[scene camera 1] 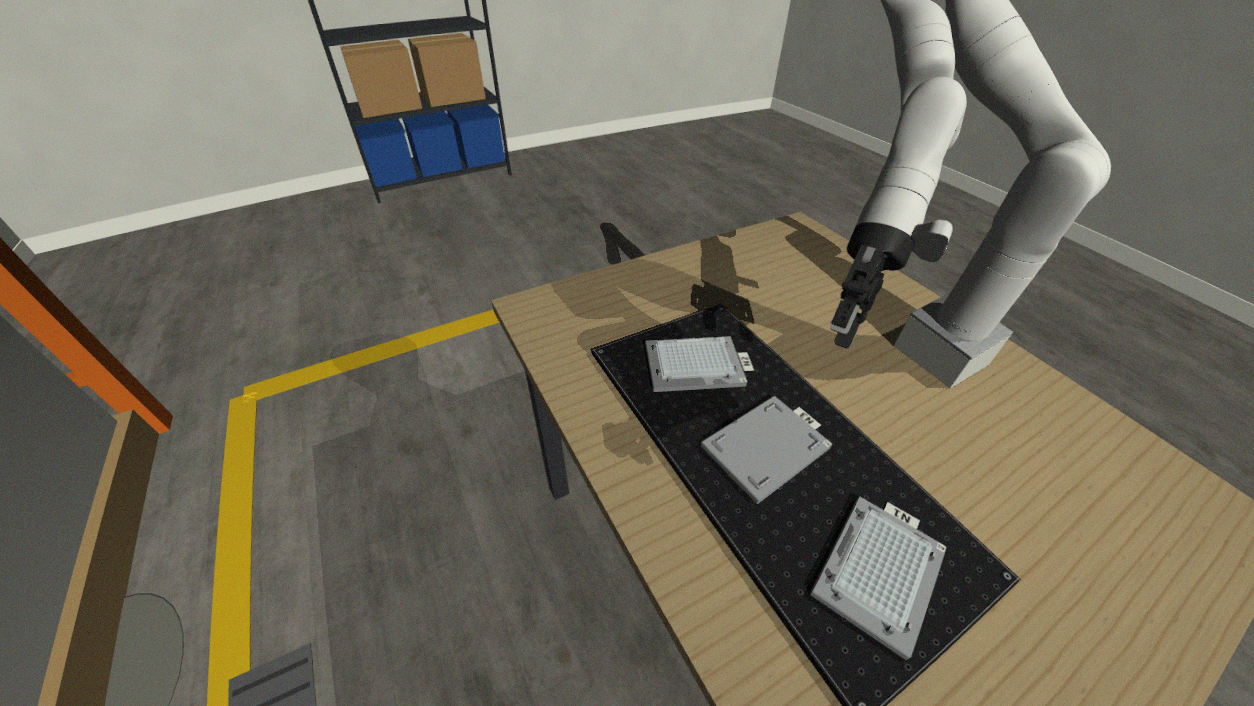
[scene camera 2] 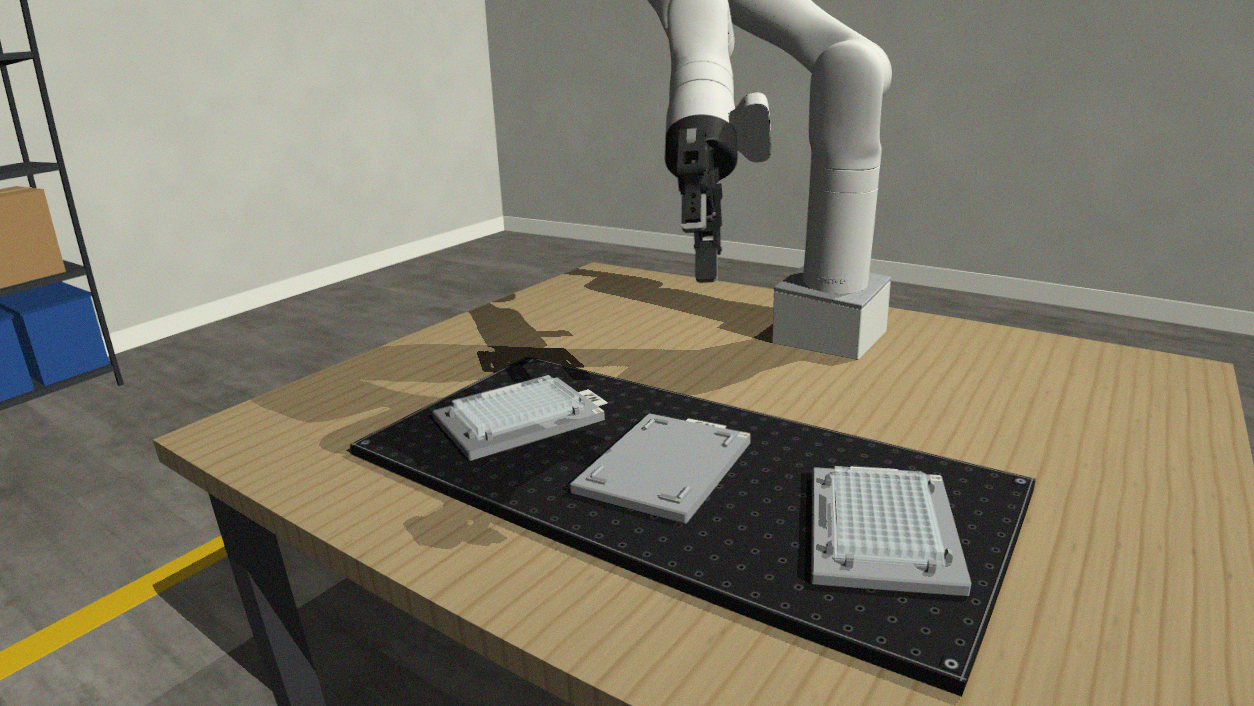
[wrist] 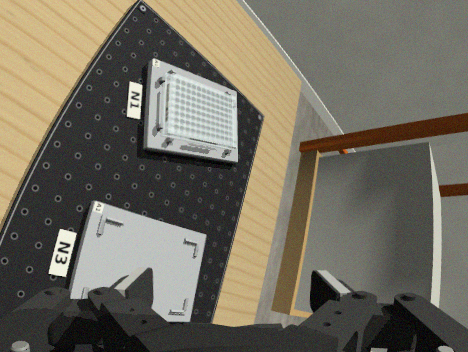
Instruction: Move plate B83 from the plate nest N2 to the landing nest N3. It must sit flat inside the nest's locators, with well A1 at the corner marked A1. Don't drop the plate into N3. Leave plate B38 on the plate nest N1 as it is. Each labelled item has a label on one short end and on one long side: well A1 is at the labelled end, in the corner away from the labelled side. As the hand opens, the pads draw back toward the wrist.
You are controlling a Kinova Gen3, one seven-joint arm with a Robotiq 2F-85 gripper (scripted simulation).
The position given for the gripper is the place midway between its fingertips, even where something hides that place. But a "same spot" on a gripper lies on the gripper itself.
The gripper shows in scene camera 1, in scene camera 2 [700,257] and in the wrist view. The same spot on the gripper: [wrist: 133,317] is [scene camera 1: 874,299]. One and the same spot on a nest N2: [scene camera 1: 658,385] is [scene camera 2: 475,447].
